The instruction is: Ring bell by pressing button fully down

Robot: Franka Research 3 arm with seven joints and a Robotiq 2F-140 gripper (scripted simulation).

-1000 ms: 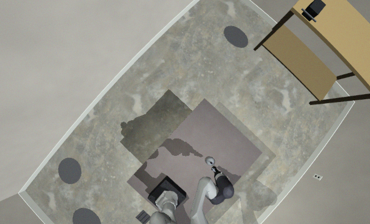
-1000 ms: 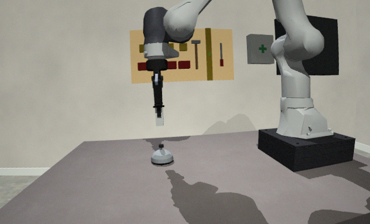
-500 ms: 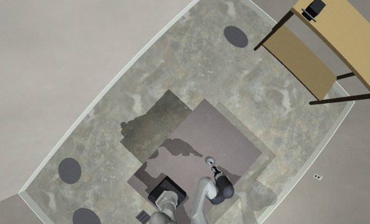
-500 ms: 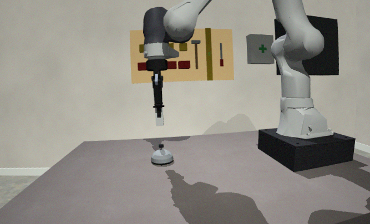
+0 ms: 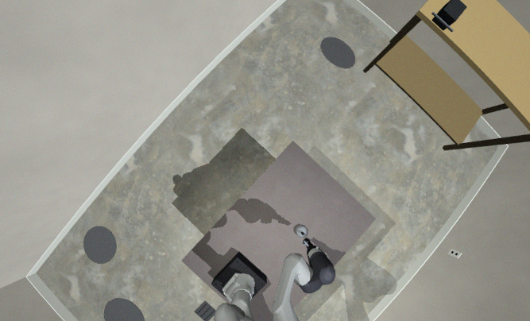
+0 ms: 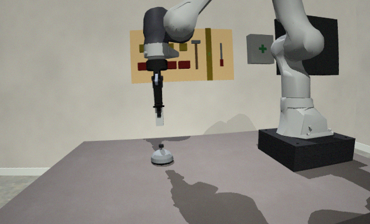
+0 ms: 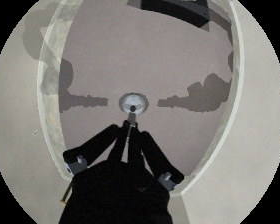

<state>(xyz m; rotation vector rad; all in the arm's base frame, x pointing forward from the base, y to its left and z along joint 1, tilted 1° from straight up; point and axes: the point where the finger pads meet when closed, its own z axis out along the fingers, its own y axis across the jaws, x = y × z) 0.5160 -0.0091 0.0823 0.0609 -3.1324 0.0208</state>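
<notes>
Right now my hand is 110 mm above the dark button. From my hand the other things lie so: bell 130 mm below.
</notes>
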